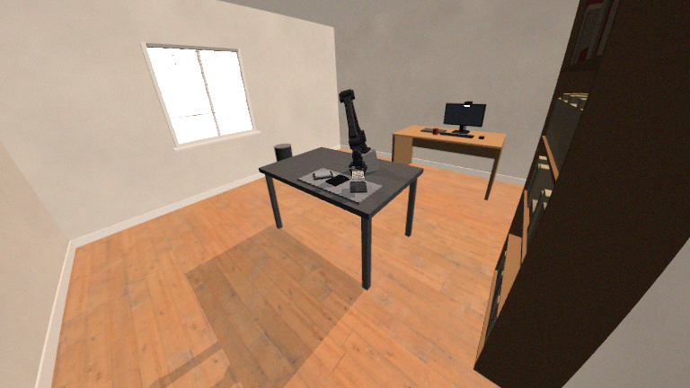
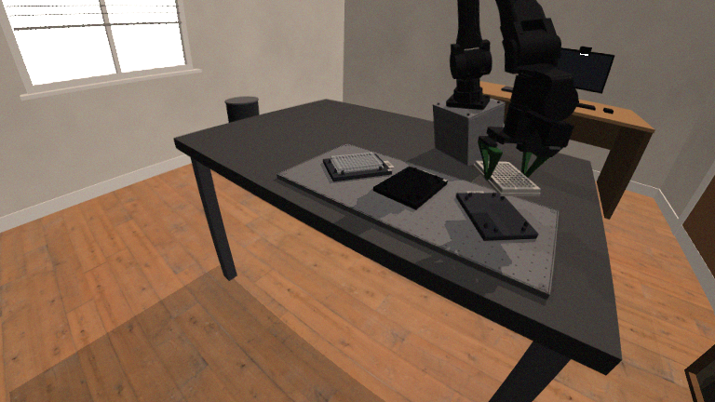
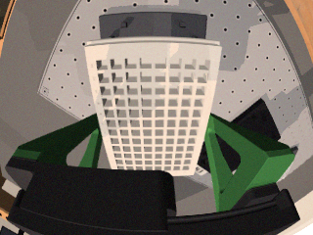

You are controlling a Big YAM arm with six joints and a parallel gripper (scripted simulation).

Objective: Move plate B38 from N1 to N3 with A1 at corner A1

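The flat black landing nest is 20 cm to the right of my hand and 10 cm below it. Round my hand: N1 label: 8 cm behind, 6 cm to the right, 10 cm below.
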